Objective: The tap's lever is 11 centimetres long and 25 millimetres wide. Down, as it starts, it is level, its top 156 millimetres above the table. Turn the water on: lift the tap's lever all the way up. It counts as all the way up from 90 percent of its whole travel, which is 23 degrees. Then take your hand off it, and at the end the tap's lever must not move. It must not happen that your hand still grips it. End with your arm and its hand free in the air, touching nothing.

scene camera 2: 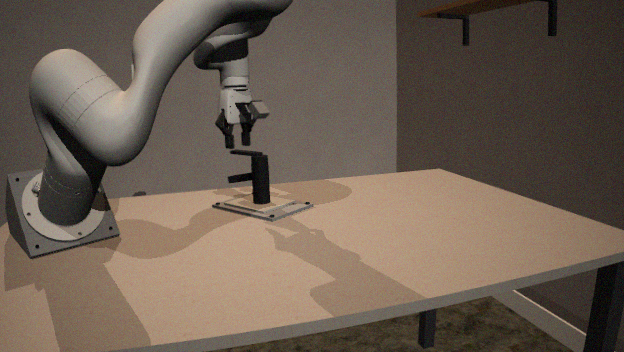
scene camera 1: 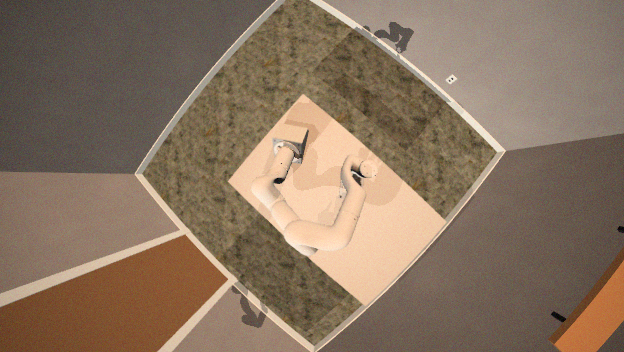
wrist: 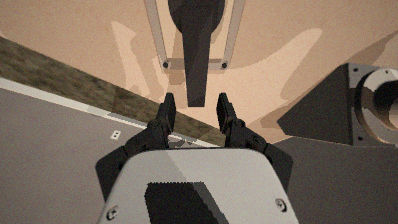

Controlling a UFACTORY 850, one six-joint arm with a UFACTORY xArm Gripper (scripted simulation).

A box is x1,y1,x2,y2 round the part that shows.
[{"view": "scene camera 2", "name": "my gripper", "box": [215,87,269,148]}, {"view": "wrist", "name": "my gripper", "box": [95,92,298,223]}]
